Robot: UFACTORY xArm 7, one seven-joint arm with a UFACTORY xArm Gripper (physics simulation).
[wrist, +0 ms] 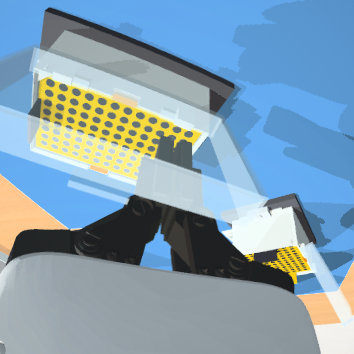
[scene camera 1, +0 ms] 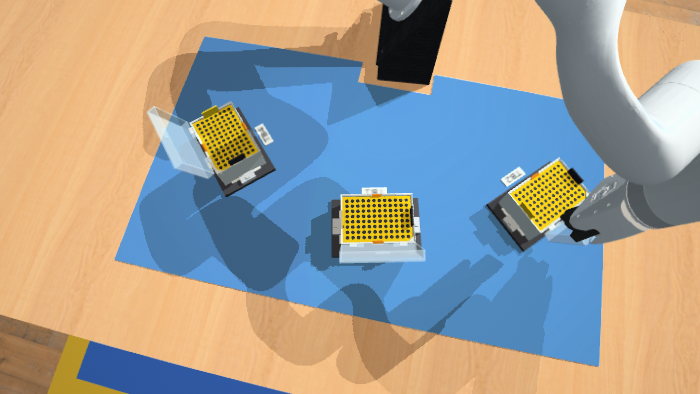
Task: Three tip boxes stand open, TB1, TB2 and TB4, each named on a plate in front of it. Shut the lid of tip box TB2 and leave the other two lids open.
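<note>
Tip box TB2 stands at the right of the mat with its yellow rack exposed. Its clear lid is open; the gripper hides most of it in the scene view, so its exact angle is unclear. My gripper is shut and empty at that lid, its fingertips seen through the clear plastic in the wrist view. I cannot tell whether they touch it. TB1, at the middle, and TB4, at the left, stand with lids open.
The boxes stand on a blue mat. The TB2 plate and TB4 plate lie beside their boxes. The black robot base stands at the back. Another open box shows at lower right in the wrist view.
</note>
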